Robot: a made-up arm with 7 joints. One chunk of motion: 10 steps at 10 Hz.
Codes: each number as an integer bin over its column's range. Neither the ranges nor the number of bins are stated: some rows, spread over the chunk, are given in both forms.
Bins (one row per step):
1: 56 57 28 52 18 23 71
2: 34 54 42 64 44 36 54
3: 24 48 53 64 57 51 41
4: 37 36 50 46 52 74 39
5: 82 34 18 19 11 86 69
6: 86 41 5 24 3 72 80
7: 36 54 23 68 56 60 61
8: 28 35 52 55 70 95 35
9: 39 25 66 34 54 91 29
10: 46 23 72 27 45 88 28
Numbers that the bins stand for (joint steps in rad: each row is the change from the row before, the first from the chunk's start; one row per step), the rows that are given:
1: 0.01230 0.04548 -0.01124 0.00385 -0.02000 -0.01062 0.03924
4: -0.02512 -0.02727 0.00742 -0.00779 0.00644 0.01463 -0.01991
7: -0.02709 0.03509 -0.01548 0.03488 0.00956 0.00770 0.02076
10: -0.00739 -0.07231 0.02609 -0.04464 0.00100 0.02156 -0.04024
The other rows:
2: -0.03103 0.03509 0.00064 0.02712 0.00022 -0.00418 0.00782
3: -0.05073 0.01430 0.00997 0.02712 0.01033 0.00324 -0.01621
5: 0.06352 -0.03420 -0.01973 -0.06015 -0.02544 0.02057 0.03555
6: 0.07139 -0.00995 -0.03076 -0.05045 -0.03167 0.01364 0.05588
8: -0.04285 -0.03074 0.00912 0.00967 0.02044 0.02502 -0.02730
9: -0.02118 -0.06538 0.02100 -0.03106 0.00800 0.02304 -0.03839

